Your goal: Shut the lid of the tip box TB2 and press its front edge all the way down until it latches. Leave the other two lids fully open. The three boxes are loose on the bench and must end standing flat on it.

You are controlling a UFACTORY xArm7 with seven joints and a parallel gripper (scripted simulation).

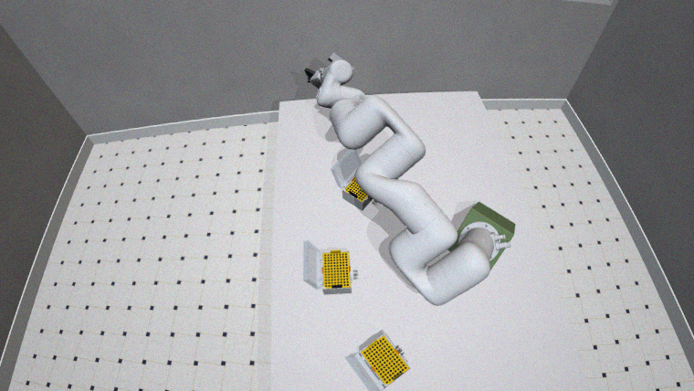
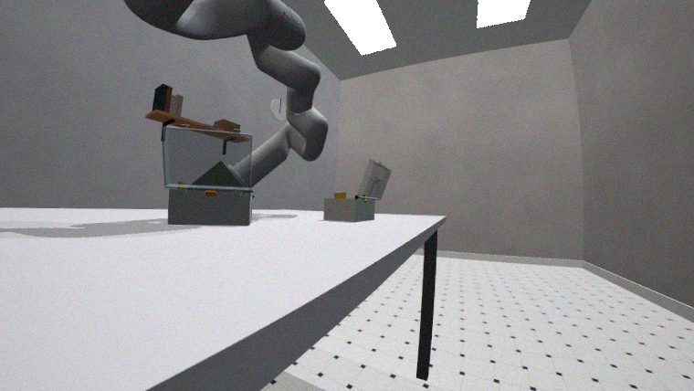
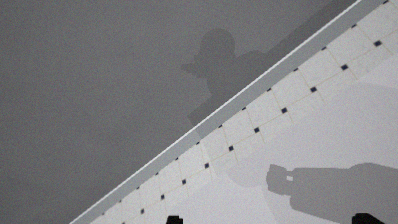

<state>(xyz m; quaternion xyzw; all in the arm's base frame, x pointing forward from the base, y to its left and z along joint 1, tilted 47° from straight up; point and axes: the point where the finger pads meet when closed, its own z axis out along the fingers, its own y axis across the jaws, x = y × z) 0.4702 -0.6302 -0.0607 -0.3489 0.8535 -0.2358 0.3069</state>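
Right now my hand is 250 mm past the box label, 350 mm to the right of it and 200 mm above it. The rest, counted from my hand: clear lid 150 mm behind, 290 mm to the left, 100 mm below.
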